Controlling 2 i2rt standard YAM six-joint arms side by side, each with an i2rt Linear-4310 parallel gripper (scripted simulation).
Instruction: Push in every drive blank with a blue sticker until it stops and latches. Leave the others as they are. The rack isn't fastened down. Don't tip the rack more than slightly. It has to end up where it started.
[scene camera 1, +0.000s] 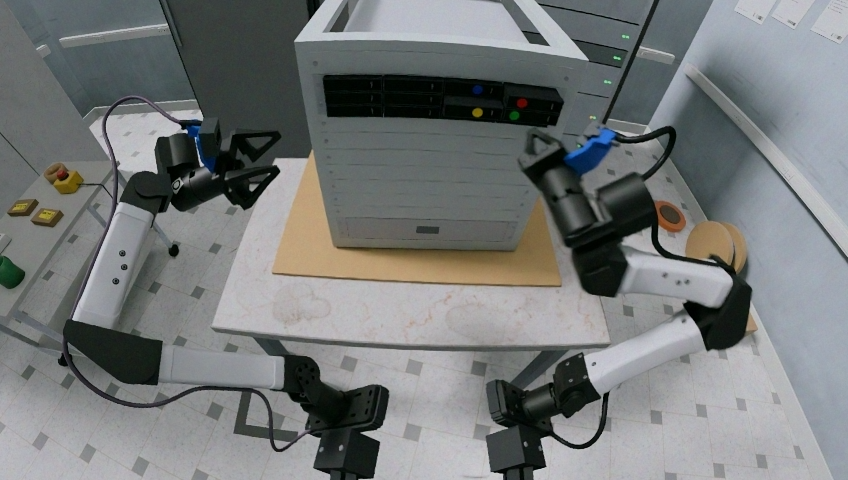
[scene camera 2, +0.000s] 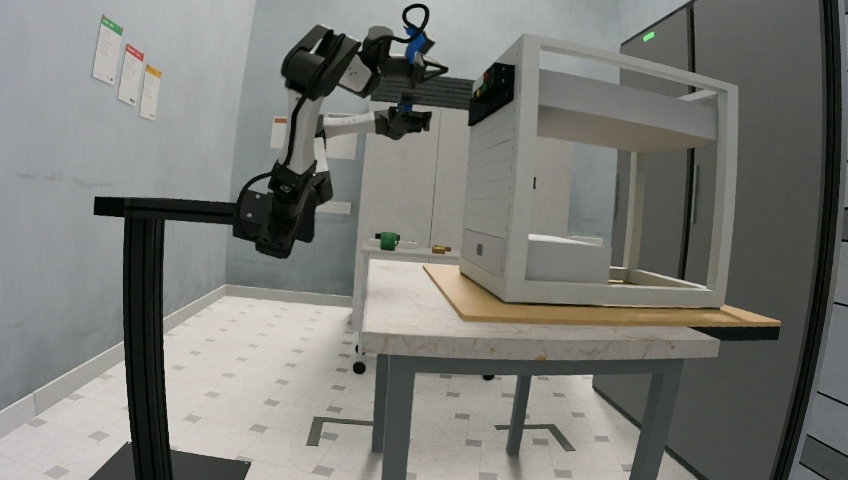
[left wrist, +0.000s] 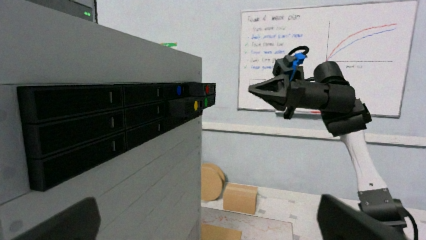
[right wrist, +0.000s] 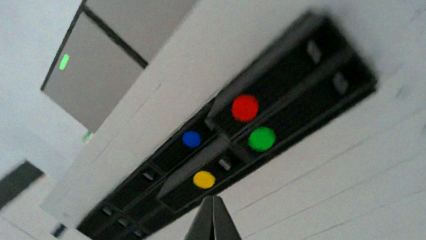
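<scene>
In the right wrist view my left gripper is out of frame, though it does show in scene camera 1 (279, 150), in scene camera 2 and in the left wrist view. On my left gripper, (left wrist: 331, 211) and (scene camera 2: 401, 107) are the same spot. A grey rack shows in scene camera 1 (418, 183), in scene camera 2 (573, 108), and also in the left wrist view and the right wrist view. On the grey rack, (right wrist: 357, 171) and (left wrist: 190, 145) are the same spot.
</scene>
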